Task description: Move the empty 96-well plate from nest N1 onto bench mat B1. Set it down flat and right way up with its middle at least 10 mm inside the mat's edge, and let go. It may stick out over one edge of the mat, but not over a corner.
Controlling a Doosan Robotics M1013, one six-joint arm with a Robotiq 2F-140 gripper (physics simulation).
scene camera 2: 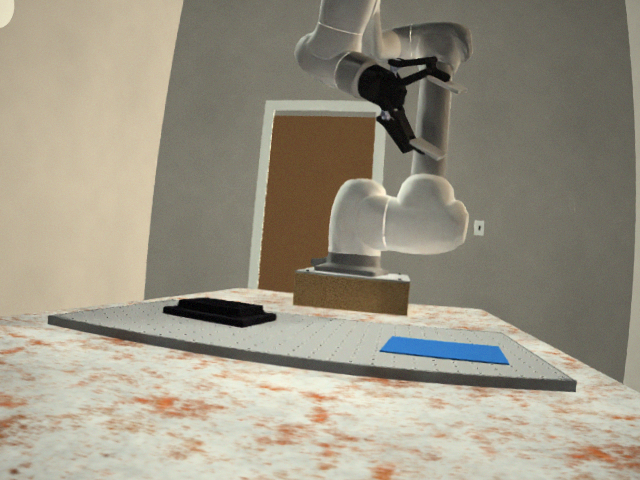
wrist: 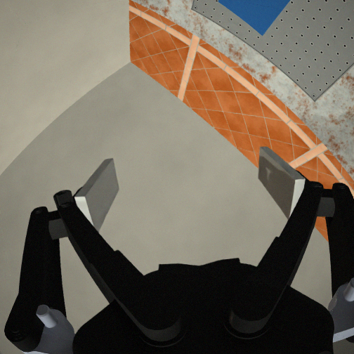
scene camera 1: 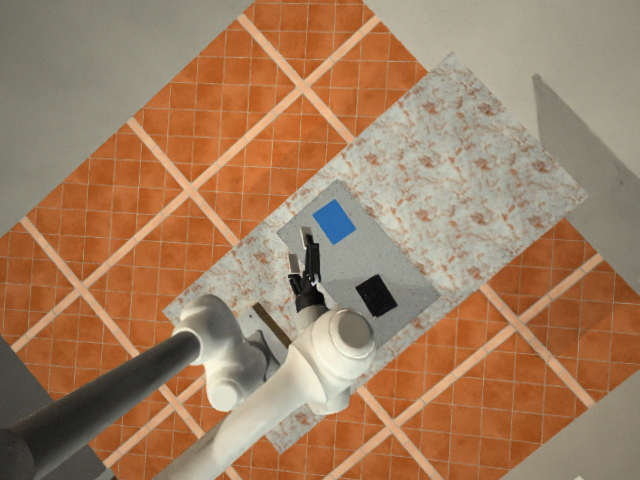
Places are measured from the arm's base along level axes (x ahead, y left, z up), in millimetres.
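Pixels of known places: gripper, fingertip midpoint: (scene camera 2: 452, 125) (scene camera 1: 298, 241); arm's base, origin of the base link: (scene camera 2: 352, 272) (scene camera 1: 252, 358).
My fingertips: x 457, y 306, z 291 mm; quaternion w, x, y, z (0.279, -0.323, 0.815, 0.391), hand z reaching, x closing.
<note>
For each thing: its top centre in the pictures, then the offset to it from my fingertips. Level surfaces: height alone.
- 96-well plate, middle of its top: (scene camera 2: 221, 302) (scene camera 1: 377, 297) dx +133, dy -362, dz -349 mm
- black nest N1, middle of its top: (scene camera 2: 220, 309) (scene camera 1: 376, 296) dx +133, dy -362, dz -361 mm
- flat blue bench mat B1, its level: dz -373 mm
- grey perforated board, its level: dz -375 mm
- marbled table, its level: dz -388 mm
The 96-well plate (scene camera 1: 376, 295) (scene camera 2: 219, 306) looks black and sits level on the black nest N1 (scene camera 2: 227, 320); plate and nest are hard to tell apart, and the wells cannot be made out. The flat blue bench mat B1 (scene camera 1: 334, 222) (scene camera 2: 444, 349) (wrist: 257, 11) lies bare near the other end of the grey board. My gripper (scene camera 1: 299, 249) (scene camera 2: 448, 121) (wrist: 187, 167) is open and empty, high above the board. It is tilted well away from straight down, its fingers pointing sideways. The plate and nest do not show in the wrist view.
The grey perforated board (scene camera 1: 341, 263) (scene camera 2: 320, 335) (wrist: 315, 60) carries the nest and mat on a marbled table (scene camera 1: 465, 155) (scene camera 2: 258, 413). The arm's brownish base block (scene camera 2: 351, 294) stands behind the board in scene camera 2. Orange tiled floor (scene camera 1: 217, 129) (wrist: 235, 110) surrounds the table.
</note>
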